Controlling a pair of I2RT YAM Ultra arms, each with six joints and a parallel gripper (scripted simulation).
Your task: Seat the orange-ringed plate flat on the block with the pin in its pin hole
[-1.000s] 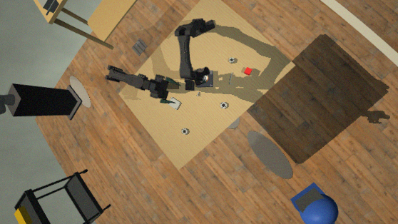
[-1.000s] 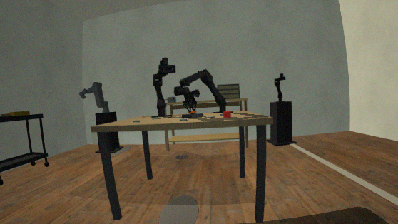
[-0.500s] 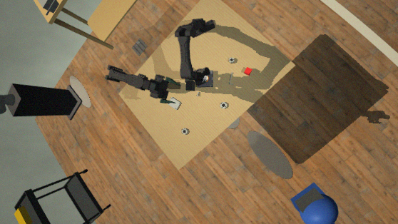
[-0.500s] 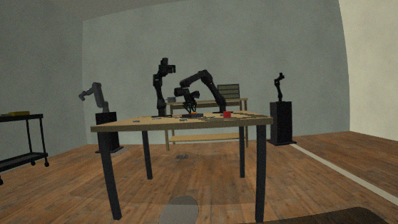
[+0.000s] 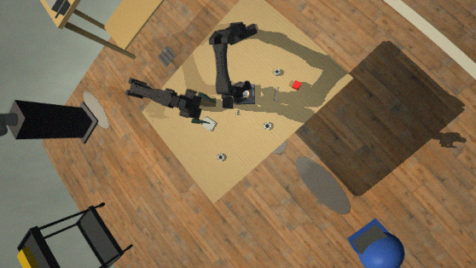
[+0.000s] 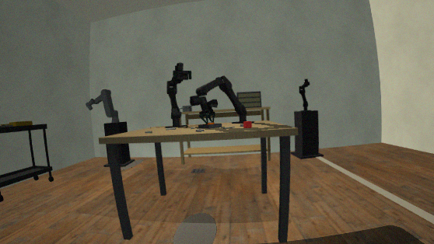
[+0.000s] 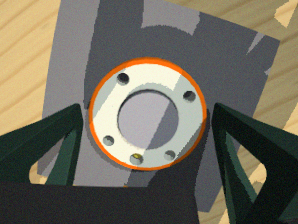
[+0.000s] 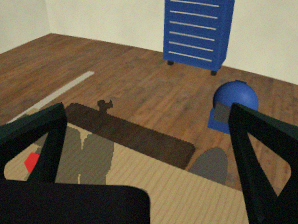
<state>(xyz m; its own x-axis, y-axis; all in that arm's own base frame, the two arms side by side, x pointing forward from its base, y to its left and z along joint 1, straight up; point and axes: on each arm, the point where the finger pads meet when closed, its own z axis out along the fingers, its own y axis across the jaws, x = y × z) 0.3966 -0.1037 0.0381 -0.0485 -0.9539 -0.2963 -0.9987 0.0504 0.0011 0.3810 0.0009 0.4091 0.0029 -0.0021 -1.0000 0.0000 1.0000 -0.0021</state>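
The grey block lies 20 mm behind my left hand, 20 mm to the right of it and 20 mm below it. Also, from my left hand: flat piece 70 mm behind, 320 mm to the right, 30 mm below; red cube 210 mm ahead, 240 mm to the left, 20 mm below.
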